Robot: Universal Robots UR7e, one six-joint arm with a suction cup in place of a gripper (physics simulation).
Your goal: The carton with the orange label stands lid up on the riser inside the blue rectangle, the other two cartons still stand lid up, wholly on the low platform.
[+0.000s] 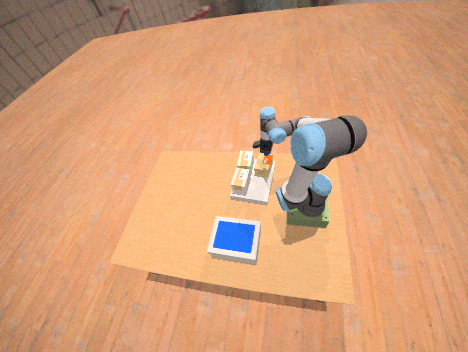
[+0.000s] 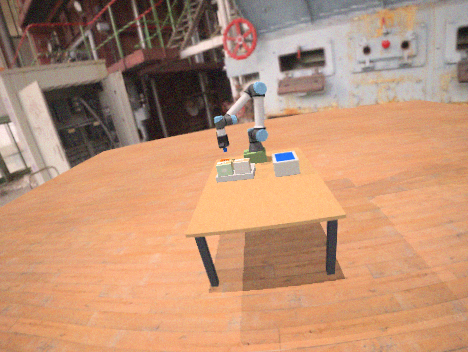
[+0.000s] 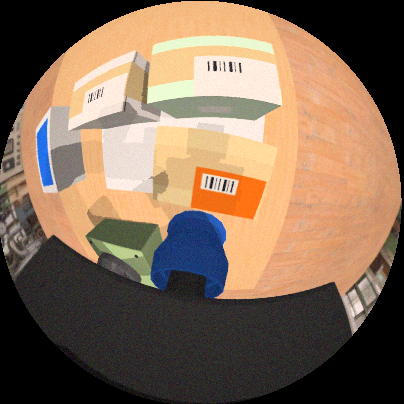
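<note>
The carton with the orange label (image 1: 260,168) (image 2: 225,160) (image 3: 250,156) stands lid up on the low platform (image 1: 257,192) (image 2: 236,177) (image 3: 125,157). A green-striped carton (image 1: 244,159) (image 2: 224,170) (image 3: 172,67) and a white-and-tan carton (image 1: 240,180) (image 2: 242,166) (image 3: 110,95) stand lid up on it too. My gripper, a blue suction cup (image 1: 266,154) (image 2: 225,149) (image 3: 196,220), is open and holds nothing. It hangs above the orange-labelled carton, near its labelled end. The riser (image 1: 232,258) (image 2: 286,168) (image 3: 68,162) bears the blue rectangle (image 1: 234,237) (image 2: 285,157) (image 3: 44,152), with no carton on it.
The arm's green base block (image 1: 300,218) (image 2: 255,157) (image 3: 125,235) stands on the wooden table (image 1: 165,215) (image 2: 265,205), beside the platform and riser. The green-striped carton stands close beside the orange-labelled one. The table edge runs near the platform's far end.
</note>
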